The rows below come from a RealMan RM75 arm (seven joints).
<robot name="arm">
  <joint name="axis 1" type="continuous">
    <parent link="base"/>
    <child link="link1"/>
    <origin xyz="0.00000 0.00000 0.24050" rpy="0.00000 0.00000 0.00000"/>
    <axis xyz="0 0 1"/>
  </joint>
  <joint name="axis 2" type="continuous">
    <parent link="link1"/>
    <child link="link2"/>
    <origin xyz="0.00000 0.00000 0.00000" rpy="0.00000 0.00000 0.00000"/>
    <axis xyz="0 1 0"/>
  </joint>
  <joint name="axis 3" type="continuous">
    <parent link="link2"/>
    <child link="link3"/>
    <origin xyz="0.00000 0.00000 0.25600" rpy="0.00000 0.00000 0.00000"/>
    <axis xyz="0 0 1"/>
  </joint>
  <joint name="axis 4" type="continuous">
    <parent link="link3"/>
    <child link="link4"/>
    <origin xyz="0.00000 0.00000 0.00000" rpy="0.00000 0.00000 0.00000"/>
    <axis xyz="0 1 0"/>
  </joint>
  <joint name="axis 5" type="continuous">
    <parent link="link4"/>
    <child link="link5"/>
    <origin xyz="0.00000 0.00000 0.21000" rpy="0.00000 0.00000 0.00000"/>
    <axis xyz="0 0 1"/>
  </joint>
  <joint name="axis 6" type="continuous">
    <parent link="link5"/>
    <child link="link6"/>
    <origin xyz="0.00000 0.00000 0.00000" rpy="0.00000 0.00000 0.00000"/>
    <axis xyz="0 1 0"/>
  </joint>
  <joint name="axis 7" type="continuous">
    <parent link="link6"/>
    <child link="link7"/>
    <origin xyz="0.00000 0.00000 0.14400" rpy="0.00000 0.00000 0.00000"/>
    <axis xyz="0 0 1"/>
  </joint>
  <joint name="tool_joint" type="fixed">
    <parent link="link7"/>
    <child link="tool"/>
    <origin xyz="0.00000 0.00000 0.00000" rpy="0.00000 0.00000 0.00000"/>
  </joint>
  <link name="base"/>
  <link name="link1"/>
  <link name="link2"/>
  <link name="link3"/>
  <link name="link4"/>
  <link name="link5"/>
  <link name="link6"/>
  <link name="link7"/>
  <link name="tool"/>
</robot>
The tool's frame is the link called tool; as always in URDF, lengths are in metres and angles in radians. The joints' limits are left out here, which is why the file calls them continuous.
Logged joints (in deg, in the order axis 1, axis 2, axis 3, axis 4, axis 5, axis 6, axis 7), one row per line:
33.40, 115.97, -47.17, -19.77, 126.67, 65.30, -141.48
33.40, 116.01, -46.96, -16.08, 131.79, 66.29, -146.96
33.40, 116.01, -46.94, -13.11, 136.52, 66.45, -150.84
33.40, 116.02, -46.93, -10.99, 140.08, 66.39, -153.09
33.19, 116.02, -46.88, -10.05, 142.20, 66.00, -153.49
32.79, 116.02, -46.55, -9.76, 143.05, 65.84, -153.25
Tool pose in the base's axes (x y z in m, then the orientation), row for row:
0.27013, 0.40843, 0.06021, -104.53, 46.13, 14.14
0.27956, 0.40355, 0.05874, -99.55, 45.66, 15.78
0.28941, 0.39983, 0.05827, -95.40, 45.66, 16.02
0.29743, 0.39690, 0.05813, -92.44, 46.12, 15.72
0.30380, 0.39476, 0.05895, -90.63, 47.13, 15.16
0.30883, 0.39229, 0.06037, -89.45, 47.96, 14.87
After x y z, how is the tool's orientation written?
As angles about the fixed x, y, z axes (roll, pitch, yaw), in degrees.
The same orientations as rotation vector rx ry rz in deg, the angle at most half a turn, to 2 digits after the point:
-103.22, 20.38, 51.74
-99.24, 20.57, 50.90
-95.51, 21.96, 49.75
-92.64, 23.67, 48.94
-90.68, 25.58, 48.69
-89.40, 26.91, 48.69

